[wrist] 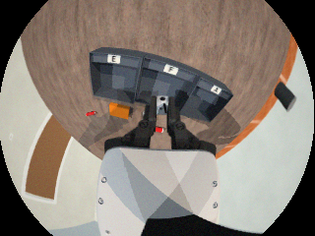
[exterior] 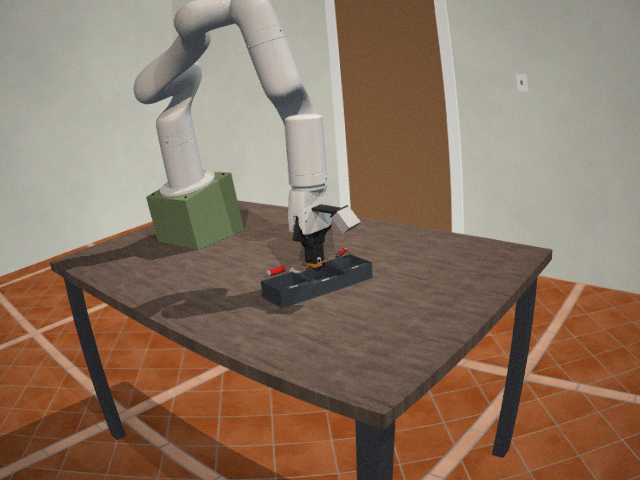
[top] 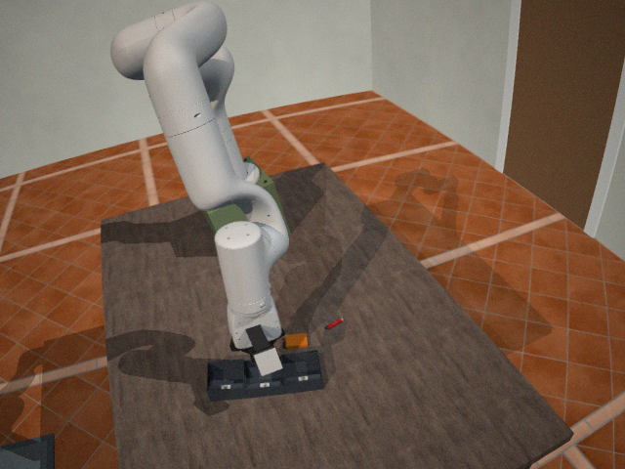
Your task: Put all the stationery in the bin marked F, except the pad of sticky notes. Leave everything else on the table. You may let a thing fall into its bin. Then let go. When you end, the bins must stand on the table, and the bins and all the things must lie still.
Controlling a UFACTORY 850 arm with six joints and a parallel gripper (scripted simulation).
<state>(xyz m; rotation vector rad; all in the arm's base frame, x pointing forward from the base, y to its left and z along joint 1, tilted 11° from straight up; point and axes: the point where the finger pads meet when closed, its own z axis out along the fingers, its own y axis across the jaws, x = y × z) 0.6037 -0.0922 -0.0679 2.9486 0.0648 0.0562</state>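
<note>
Right now the grey clip-like piece is 10 mm below my hand. Also, from my hand: silver bolt 100 mm behind, 80 mm below, 30 mm to the left; then orange sticky-note pad 100 mm to the left, 80 mm below, 80 mm behind; then dark three-compartment bin 60 mm below, 10 mm ahead.
</note>
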